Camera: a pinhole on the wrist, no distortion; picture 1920 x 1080 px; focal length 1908.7 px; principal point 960.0 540.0 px. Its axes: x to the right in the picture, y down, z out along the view. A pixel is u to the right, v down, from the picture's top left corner.
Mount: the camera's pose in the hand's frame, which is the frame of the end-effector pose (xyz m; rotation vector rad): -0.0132 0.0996 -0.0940 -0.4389 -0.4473 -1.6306
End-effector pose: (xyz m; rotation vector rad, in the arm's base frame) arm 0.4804 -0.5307 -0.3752 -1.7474 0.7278 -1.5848
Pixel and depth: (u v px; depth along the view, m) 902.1 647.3 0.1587
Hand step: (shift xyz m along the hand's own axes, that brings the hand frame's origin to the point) -0.0001 0.1866 0.0385
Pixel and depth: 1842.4 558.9 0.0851
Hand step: -0.0143 0.1113 -0.0010
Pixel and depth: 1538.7 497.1 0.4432
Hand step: -0.0263 0.2214 0.3527
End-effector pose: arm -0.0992 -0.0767 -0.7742 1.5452 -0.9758 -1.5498
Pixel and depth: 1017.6 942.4 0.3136
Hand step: 0.0590 0.2508 0.1794
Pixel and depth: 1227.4 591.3 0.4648
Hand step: 0.0036 0.2890 0.3353
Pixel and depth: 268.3 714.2 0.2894
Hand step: 0.0305 0.3383 0.0972
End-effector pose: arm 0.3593 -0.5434 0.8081 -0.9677 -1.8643 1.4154
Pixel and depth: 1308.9 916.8 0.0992
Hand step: 0.0068 0.1348 0.0004
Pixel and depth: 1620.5 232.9 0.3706
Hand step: -0.0767 0.1931 0.2862
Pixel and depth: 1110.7 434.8 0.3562
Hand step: -0.0272 0.2660 0.2225
